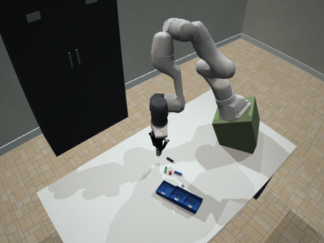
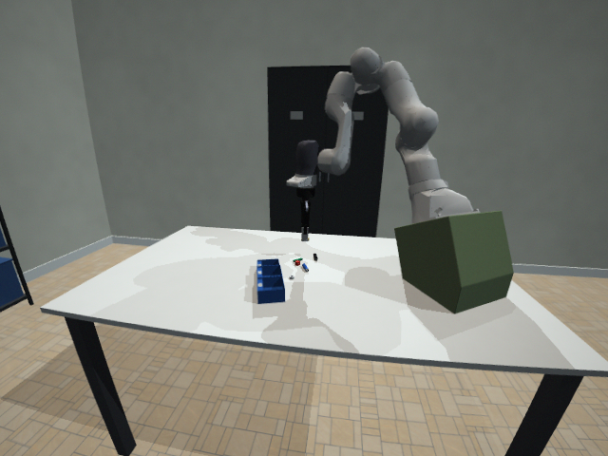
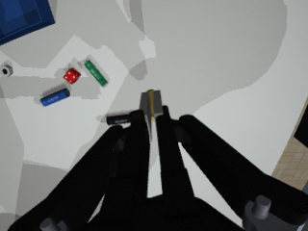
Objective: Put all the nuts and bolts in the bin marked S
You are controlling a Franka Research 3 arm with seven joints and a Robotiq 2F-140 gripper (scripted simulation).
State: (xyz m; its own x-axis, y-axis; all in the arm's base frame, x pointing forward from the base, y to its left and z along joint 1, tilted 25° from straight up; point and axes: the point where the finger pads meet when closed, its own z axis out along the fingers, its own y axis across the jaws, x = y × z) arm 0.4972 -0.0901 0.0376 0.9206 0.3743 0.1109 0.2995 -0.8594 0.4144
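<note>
Now: hand 3 cm above the bolt and 1 cm past it. From my hand the other things lie so: green piece (9 cm below, 8 cm to the left, 1 cm ahead); black piece (9 cm below, 6 cm behind, 4 cm to the left); red piece (12 cm to the left, 9 cm below).
</note>
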